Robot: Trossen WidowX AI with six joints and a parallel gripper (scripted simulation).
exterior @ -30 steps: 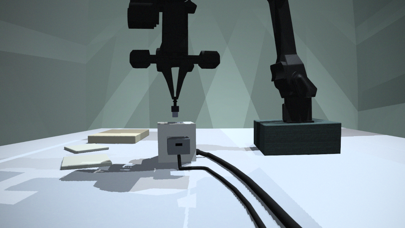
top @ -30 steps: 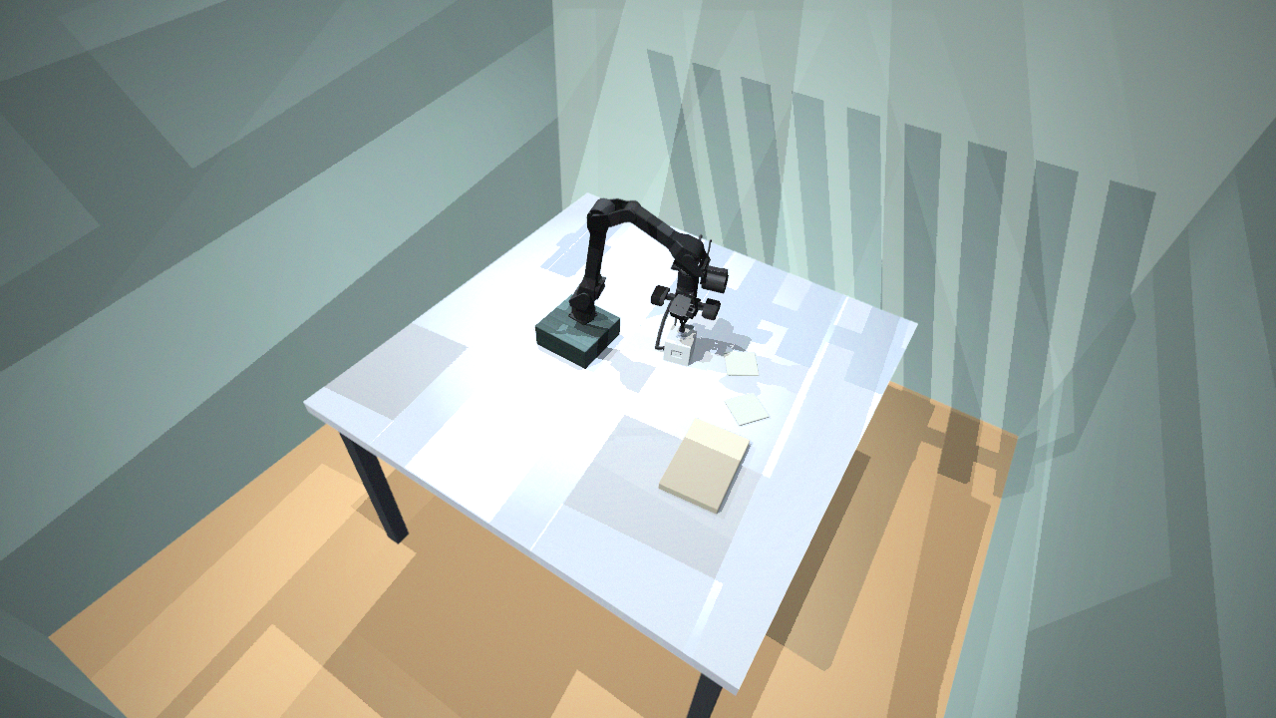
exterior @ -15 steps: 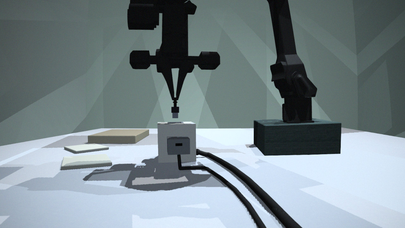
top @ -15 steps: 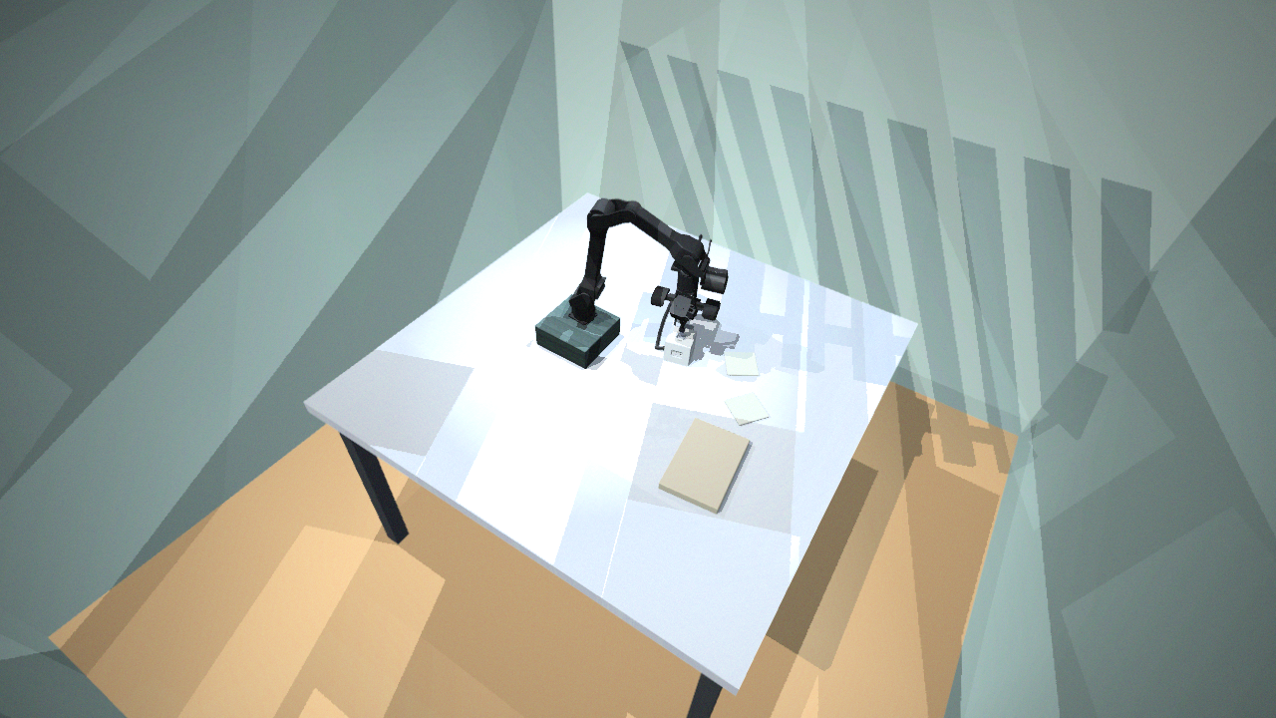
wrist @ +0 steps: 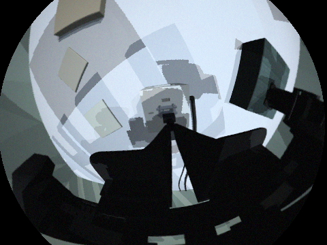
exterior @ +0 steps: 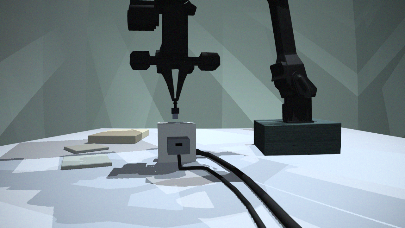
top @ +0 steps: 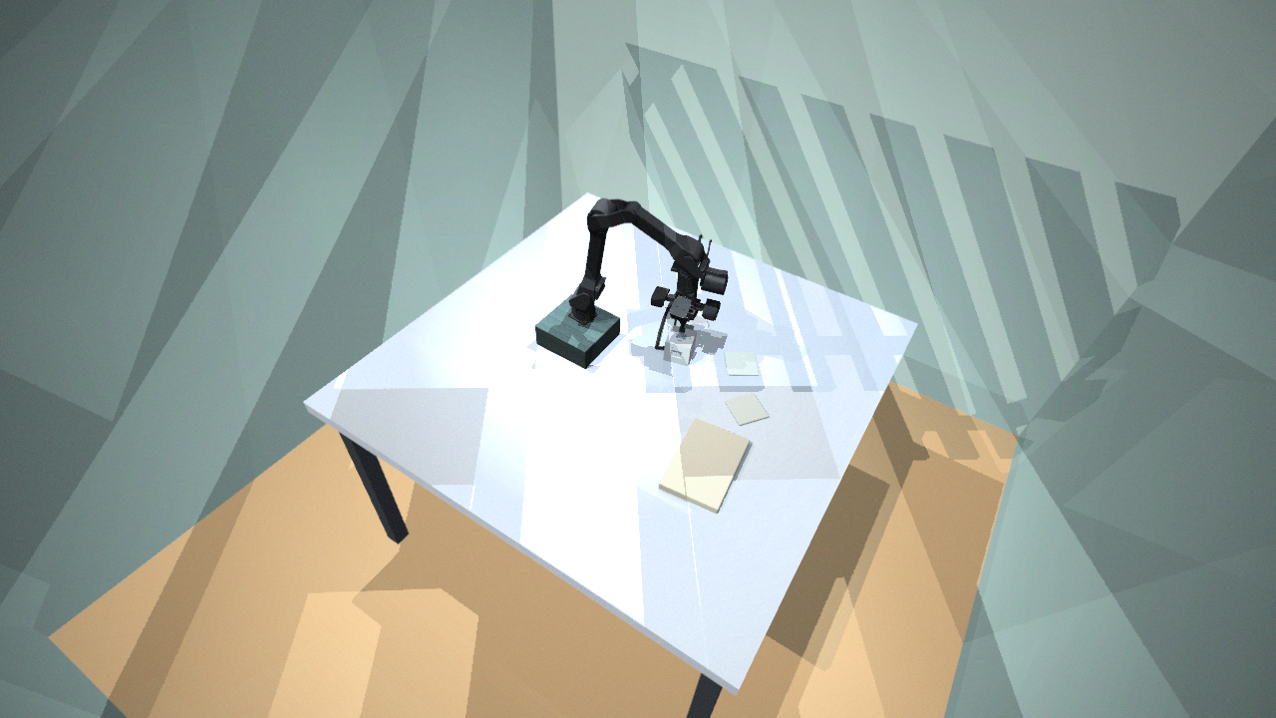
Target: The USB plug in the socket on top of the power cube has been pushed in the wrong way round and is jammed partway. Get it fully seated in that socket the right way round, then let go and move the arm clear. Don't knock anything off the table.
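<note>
Right now the black USB plug is 20 mm below my gripper tip. The rest, counted from my gripper tip: cream pad (280 mm ahead, 290 mm to the right, 110 mm below); USB socket (50 mm below).
</note>
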